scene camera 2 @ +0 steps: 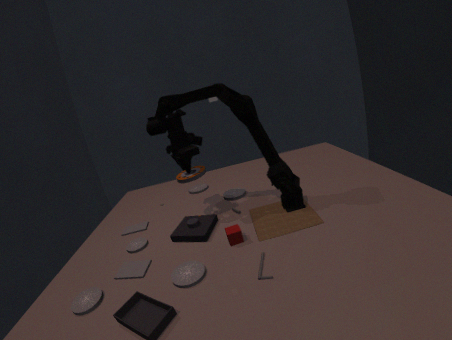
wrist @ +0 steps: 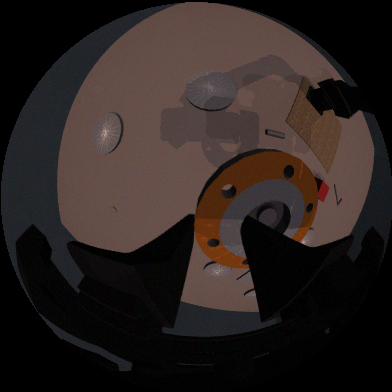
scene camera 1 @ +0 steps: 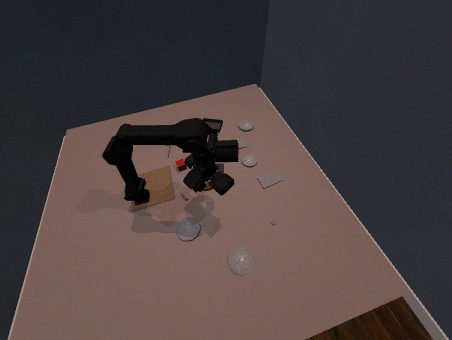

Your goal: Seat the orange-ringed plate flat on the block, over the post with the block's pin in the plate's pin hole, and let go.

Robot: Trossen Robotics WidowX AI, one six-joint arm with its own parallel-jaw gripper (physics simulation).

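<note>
The orange-ringed plate has a grey centre, a large middle hole and small holes in its ring. My gripper is shut on the plate, gripping its near side, and holds it in the air. The plate is roughly level, well above the table and apart from the block. The dark block lies on the table with its round post upright; in the wrist view the post shows through the middle hole. In scene camera 1 the arm hides most of the block. The block's pin cannot be made out.
A red cube sits beside the block. The arm's base stands on a wooden mat. Several pale discs, flat pale tiles, an L-shaped key and a dark tray lie around.
</note>
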